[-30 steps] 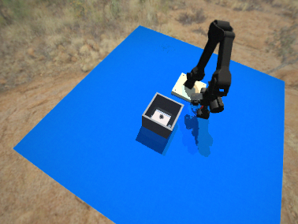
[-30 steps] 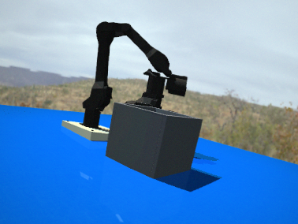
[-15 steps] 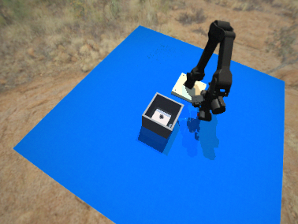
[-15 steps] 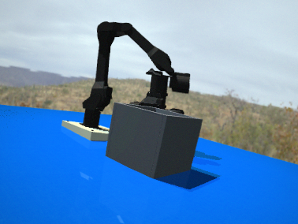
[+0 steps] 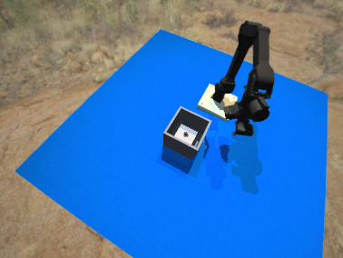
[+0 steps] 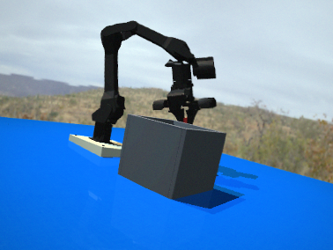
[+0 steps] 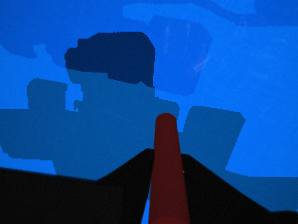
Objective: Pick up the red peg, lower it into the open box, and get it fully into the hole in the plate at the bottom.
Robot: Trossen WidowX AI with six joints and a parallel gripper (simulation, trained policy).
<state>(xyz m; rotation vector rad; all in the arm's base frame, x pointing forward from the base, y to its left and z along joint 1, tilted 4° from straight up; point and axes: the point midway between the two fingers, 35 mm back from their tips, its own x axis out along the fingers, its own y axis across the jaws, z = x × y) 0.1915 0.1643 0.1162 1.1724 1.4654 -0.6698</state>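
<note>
My gripper tip is now 15 cm short of the pale plate, 19 cm to the left of it and 6 cm above it. Also, from my gripper tip: red peg: right at my gripper tip.
</note>
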